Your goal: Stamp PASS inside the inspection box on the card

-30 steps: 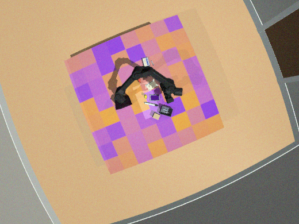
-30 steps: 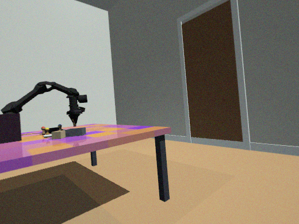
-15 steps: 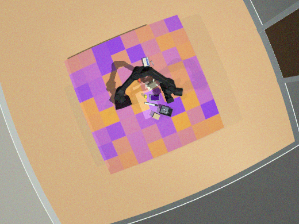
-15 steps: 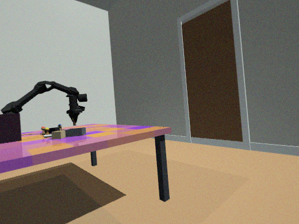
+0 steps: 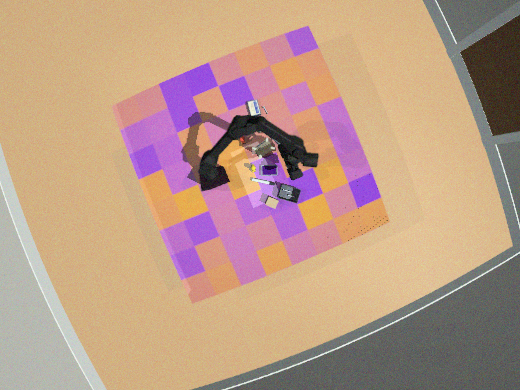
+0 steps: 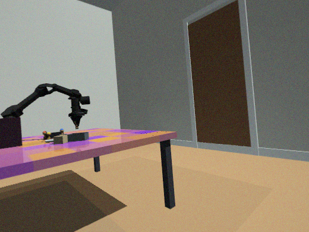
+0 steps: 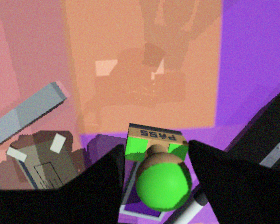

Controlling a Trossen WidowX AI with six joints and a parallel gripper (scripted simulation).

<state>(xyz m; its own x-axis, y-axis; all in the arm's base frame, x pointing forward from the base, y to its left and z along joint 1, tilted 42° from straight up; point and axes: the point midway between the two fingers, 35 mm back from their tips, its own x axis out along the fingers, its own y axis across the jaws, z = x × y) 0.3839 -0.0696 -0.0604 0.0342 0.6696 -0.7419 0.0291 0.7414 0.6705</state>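
Right now the ink pad is 10 cm behind my gripper tip and 8 cm below it. Round my gripper tip: green stamp right at my gripper tip; white card 8 cm behind, 13 cm to the left, 9 cm below; grey ruler 15 cm to the left, 8 cm below.
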